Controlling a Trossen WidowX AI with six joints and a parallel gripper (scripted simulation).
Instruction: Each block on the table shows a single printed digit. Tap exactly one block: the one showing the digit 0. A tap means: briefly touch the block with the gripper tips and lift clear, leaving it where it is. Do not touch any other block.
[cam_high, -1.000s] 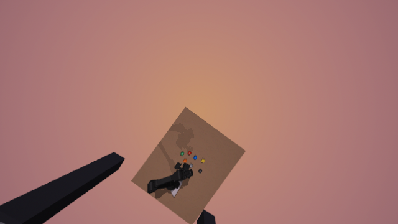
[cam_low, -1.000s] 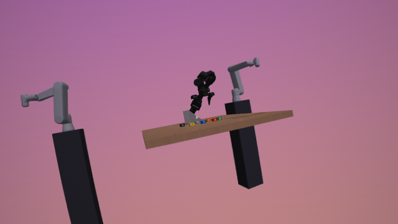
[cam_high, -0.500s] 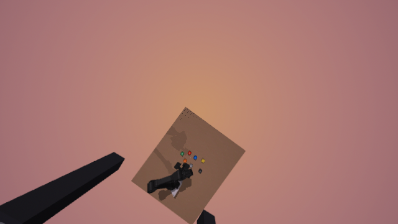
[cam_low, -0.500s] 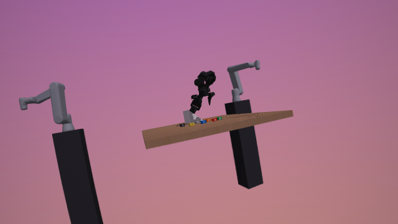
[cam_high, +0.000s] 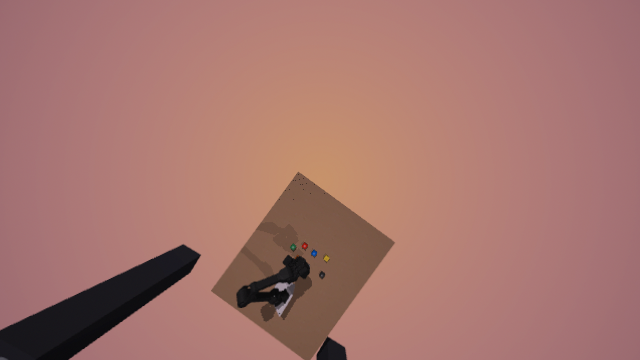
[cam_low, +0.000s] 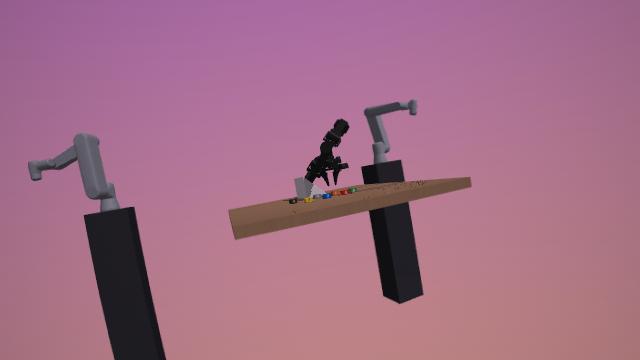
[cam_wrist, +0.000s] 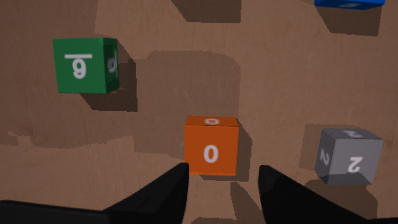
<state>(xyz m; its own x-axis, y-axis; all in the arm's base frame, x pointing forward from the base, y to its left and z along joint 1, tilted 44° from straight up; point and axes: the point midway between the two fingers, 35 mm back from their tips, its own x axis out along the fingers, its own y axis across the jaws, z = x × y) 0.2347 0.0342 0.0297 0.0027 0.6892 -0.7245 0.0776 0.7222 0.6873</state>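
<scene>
Right now the orange block showing 0 is 40 mm below my gripper tip and 10 mm to the left of it. The rest, counted from my gripper tip: grey block: 80 mm to the right, 40 mm below, 20 mm behind; then red block: 110 mm ahead, 40 mm below, 10 mm to the left; then green block: 80 mm to the left, 50 mm ahead, 40 mm below.
</scene>
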